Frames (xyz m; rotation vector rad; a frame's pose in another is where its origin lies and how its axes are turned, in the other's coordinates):
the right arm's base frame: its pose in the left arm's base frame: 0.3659 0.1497 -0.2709 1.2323 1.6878 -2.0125
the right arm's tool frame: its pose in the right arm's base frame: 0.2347 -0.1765 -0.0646 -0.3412 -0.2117 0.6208
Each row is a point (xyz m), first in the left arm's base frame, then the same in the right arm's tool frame.
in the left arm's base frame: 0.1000 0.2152 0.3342
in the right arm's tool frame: -0.6377 -0.1155 0.1355
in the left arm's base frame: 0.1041 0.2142 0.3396
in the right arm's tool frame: -0.6436 -0.1122 0.1363
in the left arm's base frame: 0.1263 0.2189 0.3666
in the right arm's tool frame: -0.6735 -0.0942 0.1307
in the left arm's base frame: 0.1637 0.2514 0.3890
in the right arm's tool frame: -0.7011 -0.0625 0.0962
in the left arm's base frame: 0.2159 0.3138 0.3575
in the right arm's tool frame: -0.6777 -0.0108 0.0300
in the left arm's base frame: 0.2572 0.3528 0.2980
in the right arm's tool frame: -0.6248 0.0355 -0.0127
